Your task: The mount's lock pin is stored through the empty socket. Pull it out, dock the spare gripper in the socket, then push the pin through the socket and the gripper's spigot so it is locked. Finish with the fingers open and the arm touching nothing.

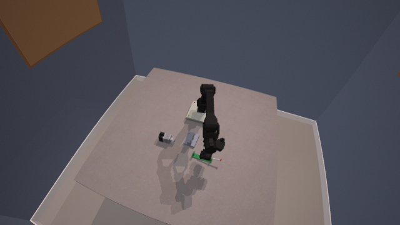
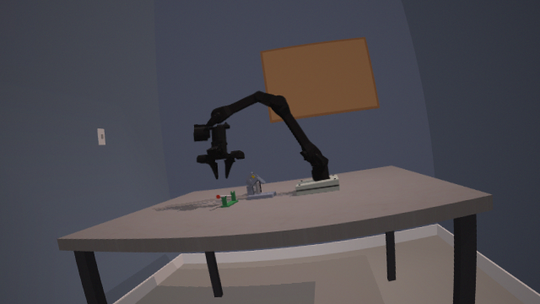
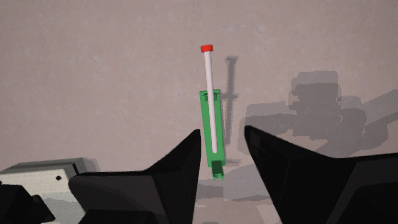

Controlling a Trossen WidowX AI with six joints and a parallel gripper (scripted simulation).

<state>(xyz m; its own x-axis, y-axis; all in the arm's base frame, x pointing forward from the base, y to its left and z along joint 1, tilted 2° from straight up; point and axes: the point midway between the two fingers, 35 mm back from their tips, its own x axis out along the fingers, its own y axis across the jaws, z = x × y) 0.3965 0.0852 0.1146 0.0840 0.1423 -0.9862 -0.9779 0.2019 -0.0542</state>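
The green cradle lies 10 mm behind my gripper tip, 40 mm to the right of it and 90 mm below it. From my gripper tip the other things lie so: mount block (120 mm behind, 130 mm to the right, 60 mm below); then spare gripper (110 mm behind, 300 mm to the right, 80 mm below).
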